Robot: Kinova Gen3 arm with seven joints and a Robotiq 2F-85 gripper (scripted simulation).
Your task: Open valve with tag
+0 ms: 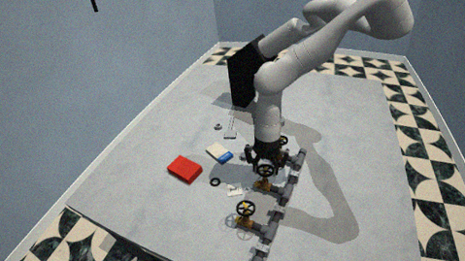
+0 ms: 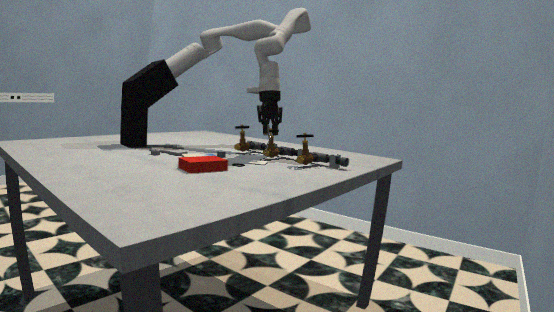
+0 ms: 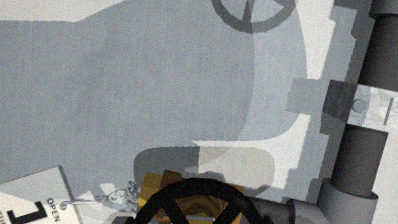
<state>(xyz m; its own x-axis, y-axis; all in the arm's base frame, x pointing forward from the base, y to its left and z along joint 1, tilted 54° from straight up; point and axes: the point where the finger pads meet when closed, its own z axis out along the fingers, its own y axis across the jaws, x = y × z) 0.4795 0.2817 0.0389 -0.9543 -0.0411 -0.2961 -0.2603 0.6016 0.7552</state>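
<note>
Right now the white tag is 5 cm ahead of my hand, 9 cm to the right of it and 10 cm below it. From my hand the other things lie so: red box 6 cm ahead, 32 cm to the right, 8 cm below; then small grey cylinder 10 cm behind, 14 cm to the right, 9 cm below; then white-and-blue box 8 cm behind, 24 cm to the right, 9 cm below.
</note>
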